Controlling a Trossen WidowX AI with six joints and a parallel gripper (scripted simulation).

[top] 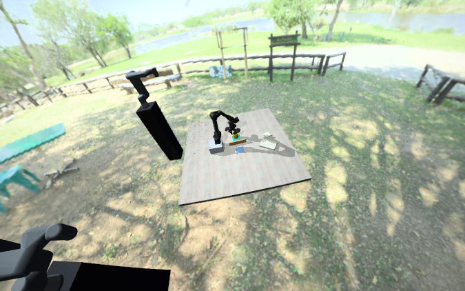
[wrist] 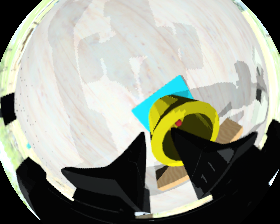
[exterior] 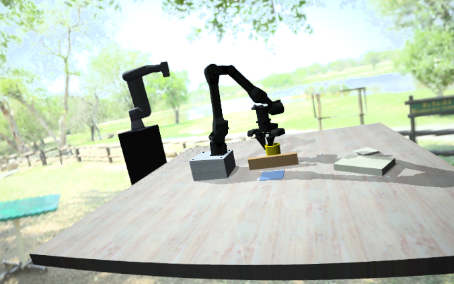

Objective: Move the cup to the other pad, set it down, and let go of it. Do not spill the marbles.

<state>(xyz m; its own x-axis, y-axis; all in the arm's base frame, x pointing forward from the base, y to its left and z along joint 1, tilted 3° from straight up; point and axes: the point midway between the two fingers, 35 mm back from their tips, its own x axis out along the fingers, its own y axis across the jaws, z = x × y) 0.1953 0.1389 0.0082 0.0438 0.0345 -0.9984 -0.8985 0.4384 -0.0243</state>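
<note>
Right now the yellow cup is 20 mm ahead of my gripper tip, 10 mm to the right of it and 10 mm below it. Round my gripper tip: cyan pad (30 mm ahead, 10 mm to the right, 50 mm below); then low wooden bar (40 mm ahead, 120 mm to the right, 30 mm below); then light blue pad (50 mm ahead, 230 mm to the right, 50 mm below).
</note>
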